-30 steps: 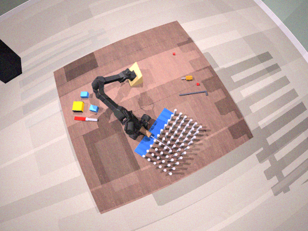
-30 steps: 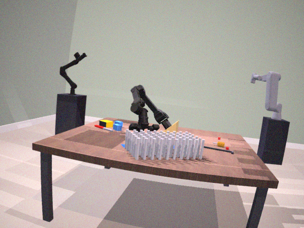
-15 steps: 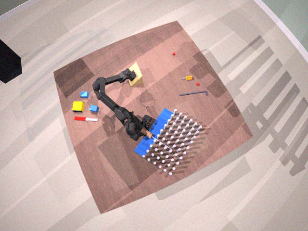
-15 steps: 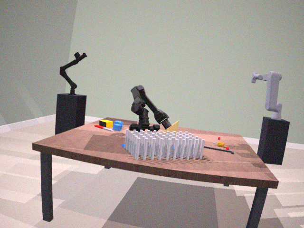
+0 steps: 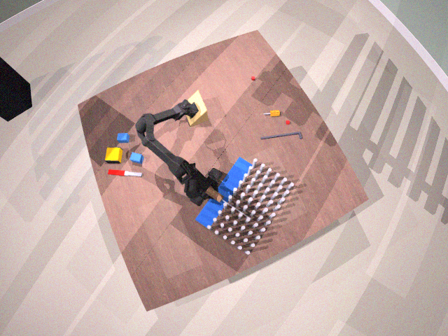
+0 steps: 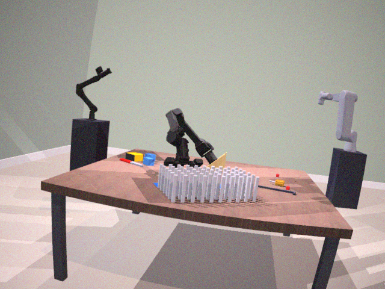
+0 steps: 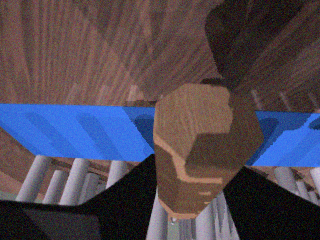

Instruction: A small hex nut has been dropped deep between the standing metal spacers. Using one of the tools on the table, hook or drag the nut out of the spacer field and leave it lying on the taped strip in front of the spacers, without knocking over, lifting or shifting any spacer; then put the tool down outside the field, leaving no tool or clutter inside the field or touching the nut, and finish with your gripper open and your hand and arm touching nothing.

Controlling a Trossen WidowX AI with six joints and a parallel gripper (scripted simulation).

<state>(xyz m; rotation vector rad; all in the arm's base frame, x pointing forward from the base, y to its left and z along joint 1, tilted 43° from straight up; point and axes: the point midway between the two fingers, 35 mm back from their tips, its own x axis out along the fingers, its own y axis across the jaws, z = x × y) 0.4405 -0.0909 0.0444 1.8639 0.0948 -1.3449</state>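
The blue taped strip lies 50 mm to the left of my gripper tip and 30 mm below it. Round my gripper tip: yellow block 440 mm behind, 410 mm to the right, 10 mm below; then orange screwdriver 270 mm behind, 480 mm to the left, 10 mm below.
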